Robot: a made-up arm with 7 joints. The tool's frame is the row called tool. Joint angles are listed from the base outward.
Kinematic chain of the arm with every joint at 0, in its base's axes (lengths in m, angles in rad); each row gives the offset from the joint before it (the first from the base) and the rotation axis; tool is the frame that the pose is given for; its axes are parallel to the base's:
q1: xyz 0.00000 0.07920 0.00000 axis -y
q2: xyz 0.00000 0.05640 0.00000 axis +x
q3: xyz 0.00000 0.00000 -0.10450 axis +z
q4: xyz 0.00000 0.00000 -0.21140 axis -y
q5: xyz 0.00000 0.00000 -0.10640 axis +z
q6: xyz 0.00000 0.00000 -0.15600 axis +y
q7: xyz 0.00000 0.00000 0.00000 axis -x
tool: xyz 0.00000 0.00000 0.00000
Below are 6 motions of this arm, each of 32 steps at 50 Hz.
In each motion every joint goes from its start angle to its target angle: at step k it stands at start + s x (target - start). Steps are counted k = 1, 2, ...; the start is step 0. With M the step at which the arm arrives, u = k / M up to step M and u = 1 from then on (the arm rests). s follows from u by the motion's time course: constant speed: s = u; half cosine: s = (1 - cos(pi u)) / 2; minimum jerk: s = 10 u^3 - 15 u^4 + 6 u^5.
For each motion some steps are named. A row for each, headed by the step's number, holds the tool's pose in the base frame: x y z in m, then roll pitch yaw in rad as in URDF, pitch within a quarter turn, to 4 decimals.
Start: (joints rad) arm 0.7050 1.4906 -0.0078 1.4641 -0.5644 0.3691 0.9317
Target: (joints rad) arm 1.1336 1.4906 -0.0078 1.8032 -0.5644 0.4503 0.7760
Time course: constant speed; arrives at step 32
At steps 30, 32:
30: 0.1353 0.3955 0.2192 2.0491 -0.0440 -1.0611
32: 0.1284 0.3901 0.2218 2.0929 -0.0460 -1.0705

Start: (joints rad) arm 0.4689 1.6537 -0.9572 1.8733 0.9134 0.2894 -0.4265
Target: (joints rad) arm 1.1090 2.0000 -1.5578 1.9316 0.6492 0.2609 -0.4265
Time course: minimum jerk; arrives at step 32
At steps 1, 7, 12, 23, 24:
1: 0.2120 0.3895 -0.0993 1.0604 -0.6130 -0.9631
7: 0.2080 0.3936 -0.0934 1.0923 -0.5899 -0.9793
12: 0.1943 0.4054 -0.0786 1.1702 -0.5293 -1.0066
23: 0.1349 0.4358 -0.0550 1.3296 -0.4094 -0.9783
24: 0.1307 0.4372 -0.0548 1.3366 -0.4057 -0.9731

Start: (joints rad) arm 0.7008 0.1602 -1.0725 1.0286 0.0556 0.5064 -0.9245
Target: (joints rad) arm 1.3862 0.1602 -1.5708 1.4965 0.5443 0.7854 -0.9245
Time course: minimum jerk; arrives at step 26
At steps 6, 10, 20, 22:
6: 0.3966 0.0024 -0.2712 1.7549 -0.6324 -1.4926
10: 0.4046 -0.0208 -0.2144 1.8303 -0.6429 -1.6283
20: 0.3742 -0.0664 -0.0812 1.9150 -0.4910 -1.9448
22: 0.3692 -0.0684 -0.0726 1.9109 -0.4663 -1.9621

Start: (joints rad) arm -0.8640 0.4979 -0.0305 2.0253 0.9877 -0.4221 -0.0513
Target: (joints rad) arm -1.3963 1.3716 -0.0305 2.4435 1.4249 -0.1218 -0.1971
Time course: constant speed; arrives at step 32
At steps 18, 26, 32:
18: 0.0003 0.2567 -0.2202 -0.8337 -0.7265 0.6210
26: 0.0007 0.2539 -0.1907 -0.7432 -0.5139 0.3712
32: 0.0019 0.2472 -0.1708 -0.7209 -0.3302 0.2084

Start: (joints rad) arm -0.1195 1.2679 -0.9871 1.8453 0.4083 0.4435 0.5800
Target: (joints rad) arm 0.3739 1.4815 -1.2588 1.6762 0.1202 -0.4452 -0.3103
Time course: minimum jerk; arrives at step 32
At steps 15, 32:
15: 0.1419 0.3461 -0.2670 0.2811 -0.4746 -1.4119
32: 0.1743 0.4006 -0.2249 1.1185 -0.5718 -1.9026

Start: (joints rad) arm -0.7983 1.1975 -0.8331 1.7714 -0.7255 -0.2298 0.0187
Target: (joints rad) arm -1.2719 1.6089 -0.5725 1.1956 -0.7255 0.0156 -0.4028
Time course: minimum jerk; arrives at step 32
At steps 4, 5, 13, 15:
4: -0.0762 0.3158 -0.3144 0.2503 -0.6117 -2.1382
5: -0.0771 0.3194 -0.3141 0.2422 -0.6007 -2.1335
13: -0.0903 0.3975 -0.3000 0.1109 -0.3556 -2.1076
15: -0.0908 0.4267 -0.2908 0.0758 -0.2652 -2.1287

